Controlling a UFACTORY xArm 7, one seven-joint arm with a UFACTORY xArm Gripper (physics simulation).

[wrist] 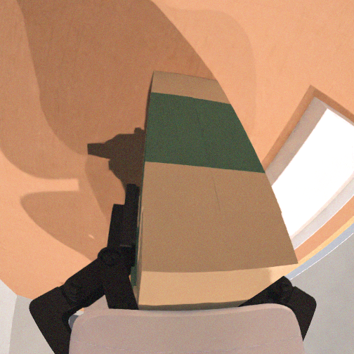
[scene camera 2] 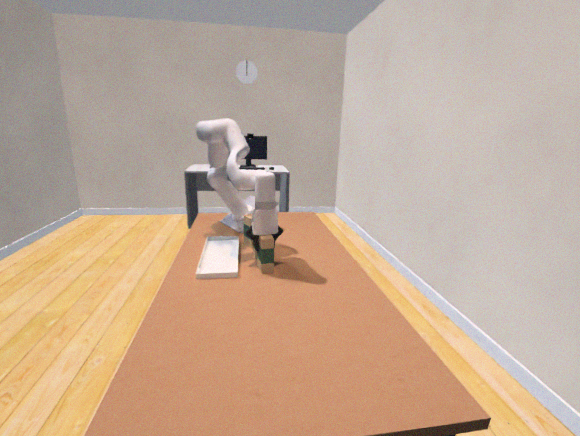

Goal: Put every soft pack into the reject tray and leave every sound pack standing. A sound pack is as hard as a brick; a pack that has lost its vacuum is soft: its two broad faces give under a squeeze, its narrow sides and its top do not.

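Frame: origin at the arm's base, x left, y back, z up, level; centimetres.
Where they show: arm's base, origin of the base link: [scene camera 2: 242,213].
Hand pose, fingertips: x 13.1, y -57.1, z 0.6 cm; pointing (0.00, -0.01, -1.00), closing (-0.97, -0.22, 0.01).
Each offset is from my fingertips to the top centre of the thing. Level surfaces: height alone.
A tall tan pack with a green band [scene camera 2: 267,256] [wrist: 205,135] stands upright on the table to the right of the white reject tray {dx -18.9, dy +10.5, dz -5.1 cm} [scene camera 2: 218,275] [wrist: 300,140]. My gripper [scene camera 2: 265,243] [wrist: 179,202] is shut on this pack near its upper part. In the wrist view the left finger lies along the pack's left side, and the right finger is mostly hidden behind the pack. The face toward the wrist camera shows a faint crease. A second tan and green pack {dx -7.1, dy +23.9, dz +2.8 cm} [scene camera 2: 247,226] stands behind, partly hidden by the arm and gripper. No pack shows in the tray.
The brown table {dz -7.3 cm} [scene camera 2: 280,345] extends toward the scene camera. The white arm [scene camera 2: 240,167] reaches over from the table's far end. A grey desk [scene camera 2: 192,200] with a monitor [scene camera 2: 258,147] stands beyond the table.
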